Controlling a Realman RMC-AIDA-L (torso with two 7-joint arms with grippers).
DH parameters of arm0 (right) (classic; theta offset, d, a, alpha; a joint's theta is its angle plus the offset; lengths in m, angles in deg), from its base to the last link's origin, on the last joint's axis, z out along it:
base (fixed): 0 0 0 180
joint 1: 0 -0.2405 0 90
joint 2: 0 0 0 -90
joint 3: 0 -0.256 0 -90
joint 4: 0 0 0 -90
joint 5: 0 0.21 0 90
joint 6: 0 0 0 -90
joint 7: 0 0.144 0 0
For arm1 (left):
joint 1: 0 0.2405 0 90
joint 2: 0 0 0 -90
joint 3: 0 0.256 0 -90
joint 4: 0 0 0 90
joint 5: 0 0.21 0 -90
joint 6: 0 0 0 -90
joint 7: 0 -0.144 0 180
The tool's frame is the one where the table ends.
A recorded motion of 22 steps. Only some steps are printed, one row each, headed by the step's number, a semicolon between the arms.
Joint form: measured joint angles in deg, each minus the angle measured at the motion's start. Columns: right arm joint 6, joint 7, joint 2, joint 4, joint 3, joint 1, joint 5; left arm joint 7, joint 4, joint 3, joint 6, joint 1, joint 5, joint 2.
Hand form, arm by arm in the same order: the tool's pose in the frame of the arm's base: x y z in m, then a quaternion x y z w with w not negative. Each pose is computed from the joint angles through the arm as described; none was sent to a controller.
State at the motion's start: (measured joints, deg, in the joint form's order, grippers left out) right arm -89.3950 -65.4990 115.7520 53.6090 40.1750 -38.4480 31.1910; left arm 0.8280 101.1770 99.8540 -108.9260 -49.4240 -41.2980 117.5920
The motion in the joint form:
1: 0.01 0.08 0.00 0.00 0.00 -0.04 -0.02; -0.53 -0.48 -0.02 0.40 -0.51 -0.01 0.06
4: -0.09 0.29 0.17 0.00 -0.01 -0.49 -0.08; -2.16 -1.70 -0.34 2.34 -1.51 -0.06 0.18
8: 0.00 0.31 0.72 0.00 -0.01 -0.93 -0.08; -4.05 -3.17 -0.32 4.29 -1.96 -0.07 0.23
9: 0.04 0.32 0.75 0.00 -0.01 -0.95 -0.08; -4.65 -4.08 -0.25 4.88 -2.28 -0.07 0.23
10: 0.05 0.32 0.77 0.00 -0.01 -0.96 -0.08; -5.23 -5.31 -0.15 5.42 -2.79 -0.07 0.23
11: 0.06 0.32 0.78 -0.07 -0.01 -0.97 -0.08; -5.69 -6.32 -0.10 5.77 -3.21 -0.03 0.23
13: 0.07 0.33 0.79 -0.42 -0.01 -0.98 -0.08; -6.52 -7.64 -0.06 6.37 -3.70 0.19 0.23
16: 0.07 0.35 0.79 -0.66 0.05 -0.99 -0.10; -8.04 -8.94 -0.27 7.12 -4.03 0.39 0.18
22: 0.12 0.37 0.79 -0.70 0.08 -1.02 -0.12; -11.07 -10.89 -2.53 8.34 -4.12 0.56 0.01
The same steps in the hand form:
1: 0.2733 0.3702 0.0552 -0.91436 0.37015 -0.04618 0.15750; -0.0260 0.2832 -0.0169 -0.93657 -0.24174 0.22190 0.12311
4: 0.2701 0.3717 0.0539 -0.91536 0.36857 -0.04506 0.15569; -0.0200 0.2881 -0.0199 -0.94281 -0.22748 0.21033 0.12297
8: 0.2659 0.3728 0.0497 -0.91724 0.36557 -0.04210 0.15250; -0.0179 0.2926 -0.0237 -0.94743 -0.21524 0.20329 0.12133
9: 0.2657 0.3729 0.0495 -0.91726 0.36548 -0.04192 0.15262; -0.0178 0.2946 -0.0255 -0.94809 -0.21242 0.20381 0.12026
10: 0.2656 0.3730 0.0493 -0.91731 0.36541 -0.04182 0.15256; -0.0178 0.2971 -0.0278 -0.94823 -0.21016 0.20633 0.11881
11: 0.2656 0.3729 0.0490 -0.91729 0.36567 -0.04174 0.15207; -0.0181 0.2991 -0.0295 -0.94808 -0.20873 0.20903 0.11786
13: 0.2661 0.3723 0.0478 -0.91702 0.36738 -0.04159 0.14958; -0.0186 0.3022 -0.0315 -0.94814 -0.20544 0.21193 0.11796
16: 0.2665 0.3718 0.0468 -0.91691 0.36838 -0.04204 0.14766; -0.0196 0.3063 -0.0328 -0.94933 -0.19884 0.21300 0.11774
22: 0.2664 0.3720 0.0467 -0.91691 0.36833 -0.04230 0.14773; -0.0217 0.3169 -0.0294 -0.95174 -0.19675 0.20280 0.11984

